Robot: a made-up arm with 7 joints.
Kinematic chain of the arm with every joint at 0, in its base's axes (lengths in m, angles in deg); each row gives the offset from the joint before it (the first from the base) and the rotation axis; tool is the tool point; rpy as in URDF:
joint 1: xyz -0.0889 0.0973 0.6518 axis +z
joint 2: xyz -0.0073 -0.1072 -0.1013 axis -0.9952 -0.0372 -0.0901
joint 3: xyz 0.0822 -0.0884 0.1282 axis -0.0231 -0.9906 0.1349
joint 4: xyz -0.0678 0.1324 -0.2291 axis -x
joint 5: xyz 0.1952 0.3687 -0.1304 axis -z
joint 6: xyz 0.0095 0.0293 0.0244 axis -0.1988 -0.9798 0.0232
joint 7: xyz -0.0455 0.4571 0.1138 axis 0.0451 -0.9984 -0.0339
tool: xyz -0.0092 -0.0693 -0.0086 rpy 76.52 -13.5 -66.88
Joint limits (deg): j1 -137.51..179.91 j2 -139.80..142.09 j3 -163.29..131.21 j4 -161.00..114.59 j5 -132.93..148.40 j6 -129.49..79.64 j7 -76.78..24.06
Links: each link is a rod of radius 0.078 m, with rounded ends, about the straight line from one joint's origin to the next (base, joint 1, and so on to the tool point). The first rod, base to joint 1, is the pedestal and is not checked.
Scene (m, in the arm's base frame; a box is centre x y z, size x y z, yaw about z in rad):
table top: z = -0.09
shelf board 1: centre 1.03 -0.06 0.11 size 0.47 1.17 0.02 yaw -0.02
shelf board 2: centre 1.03 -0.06 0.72 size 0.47 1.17 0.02 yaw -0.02
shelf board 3: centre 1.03 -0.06 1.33 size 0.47 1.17 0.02 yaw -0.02
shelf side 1: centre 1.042 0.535 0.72 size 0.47 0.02 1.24 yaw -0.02
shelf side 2: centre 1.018 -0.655 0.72 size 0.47 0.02 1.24 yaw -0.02
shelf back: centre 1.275 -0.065 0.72 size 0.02 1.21 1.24 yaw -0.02
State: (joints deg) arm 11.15 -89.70 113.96 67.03 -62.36 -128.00 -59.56
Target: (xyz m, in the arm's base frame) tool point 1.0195 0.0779 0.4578
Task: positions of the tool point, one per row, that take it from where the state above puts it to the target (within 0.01 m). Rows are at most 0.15 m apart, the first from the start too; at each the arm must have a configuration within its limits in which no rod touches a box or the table.
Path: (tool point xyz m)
1: 0.8344 -0.0521 1.0317
2: 0.7347 -0.0489 1.0421
3: 0.6294 -0.0467 1.0331
4: 0.5229 -0.0471 1.0044
5: 0.5995 -0.0543 0.9036
6: 0.6462 -0.0406 0.7877
7: 0.6589 -0.0087 0.6678
8: 0.6366 0.0358 0.5547
9: 0.5817 0.0867 0.4578
10: 0.6848 0.1013 0.4466
11: 0.7824 0.1066 0.4415
12: 0.8721 0.1040 0.4420
13: 0.9518 0.0939 0.4479
14: 1.0195 0.0779 0.4578

